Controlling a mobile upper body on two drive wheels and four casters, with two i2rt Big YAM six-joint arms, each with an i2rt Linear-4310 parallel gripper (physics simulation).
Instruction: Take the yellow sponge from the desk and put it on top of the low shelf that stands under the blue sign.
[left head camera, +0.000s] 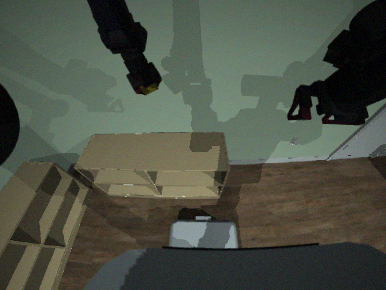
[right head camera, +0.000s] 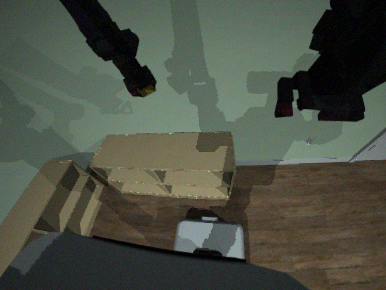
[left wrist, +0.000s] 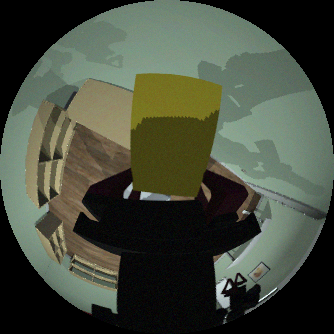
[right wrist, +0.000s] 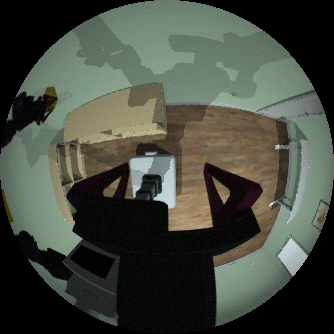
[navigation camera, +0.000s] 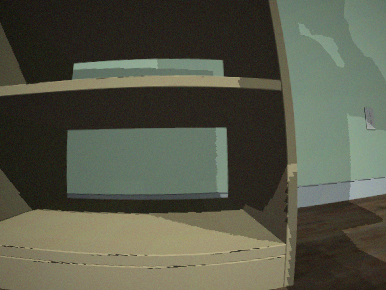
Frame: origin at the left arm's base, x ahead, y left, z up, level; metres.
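Where they show: left gripper, between the fingertips: (left head camera: 150, 90) (right head camera: 148, 92) (left wrist: 166, 166) (right wrist: 53, 103); right gripper, between the fingertips: (left head camera: 305, 119) (right head camera: 297, 116) (left wrist: 233, 275) (right wrist: 166, 166).
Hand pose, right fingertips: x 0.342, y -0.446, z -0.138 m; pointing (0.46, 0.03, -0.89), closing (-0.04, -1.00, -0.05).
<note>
After its pixels a point has its place.
The yellow sponge (left head camera: 149, 89) @(z -0.199, x 0.590, y 0.009 m) (right head camera: 147, 90) @(z -0.194, x 0.591, y 0.005 m) (left wrist: 175, 135) @(z -0.157, x 0.628, y 0.031 m) (right wrist: 51, 94) @(z -0.173, x 0.634, y -0.002 m) is held up in the air by my left gripper (left head camera: 144, 90) @(z -0.209, x 0.605, y 0.011 m) (right head camera: 141, 92) @(z -0.209, x 0.605, y 0.011 m) (left wrist: 166, 166) @(z -0.209, x 0.605, y 0.011 m), whose fingers are shut on it from both sides. A low wooden shelf (left head camera: 150, 150) @(z -0.800, x 0.746, y 0.198 m) (right head camera: 155, 150) @(z -0.799, x 0.743, y 0.222 m) (left wrist: 102, 102) @(z -0.800, x 0.772, y 0.484 m) (right wrist: 115, 112) @(z -0.800, x 0.711, y -0.001 m) stands against the green wall ahead, below the grippers in the head views. It shows close up in the navigation view (navigation camera: 150, 84) @(z -1.080, x 0.577, y -0.178 m). The blue sign does not show, so I cannot tell which shelf is under it. My right gripper (left head camera: 315, 118) @(z -0.138, x 0.342, y -0.446 m) (right head camera: 306, 114) @(z -0.138, x 0.342, y -0.446 m) (right wrist: 166, 166) @(z -0.138, x 0.342, y -0.446 m) is open and holds nothing.
A second low shelf (left head camera: 20, 187) @(z -0.800, x 0.356, y 1.225 m) (right head camera: 40, 192) @(z -0.800, x 0.269, y 1.181 m) (left wrist: 34, 160) @(z -0.800, x 0.004, y 1.099 m) stands at the left, close to the first one's corner. More shelves (left wrist: 93, 272) @(z -1.102, x -2.385, y 0.073 m) show at the lower left of the left wrist view. The light base (left head camera: 182, 235) @(z -1.150, x 0.197, y -0.065 m) (right wrist: 167, 195) @(z -1.150, x -0.142, y -0.396 m) is close in front of the first shelf.
</note>
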